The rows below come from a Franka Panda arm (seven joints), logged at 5 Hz.
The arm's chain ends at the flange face. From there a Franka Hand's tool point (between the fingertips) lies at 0.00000 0.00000 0.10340 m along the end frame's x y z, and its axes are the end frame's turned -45 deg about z.
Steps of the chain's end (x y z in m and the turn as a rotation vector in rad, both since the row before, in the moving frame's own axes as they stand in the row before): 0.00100, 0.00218, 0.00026, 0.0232, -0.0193, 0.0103; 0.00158, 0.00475, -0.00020, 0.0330, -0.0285, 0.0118; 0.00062, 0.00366, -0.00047, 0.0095, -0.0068, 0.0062; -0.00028, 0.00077, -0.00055, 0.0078, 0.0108, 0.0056; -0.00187, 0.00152, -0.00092, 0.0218, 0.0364, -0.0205
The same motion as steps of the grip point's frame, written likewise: -0.00053, -0.00086, 0.00021, 0.0301, 0.0028, 0.0103; -0.00189, -0.00002, -0.00030, 0.0435, 0.0032, 0.0118; -0.00195, 0.00184, -0.00048, 0.0115, 0.0019, 0.0062; 0.00062, 0.00057, -0.00056, -0.0021, 0.0132, 0.0056; 0.00187, 0.00078, -0.00101, -0.0103, 0.0412, -0.0205
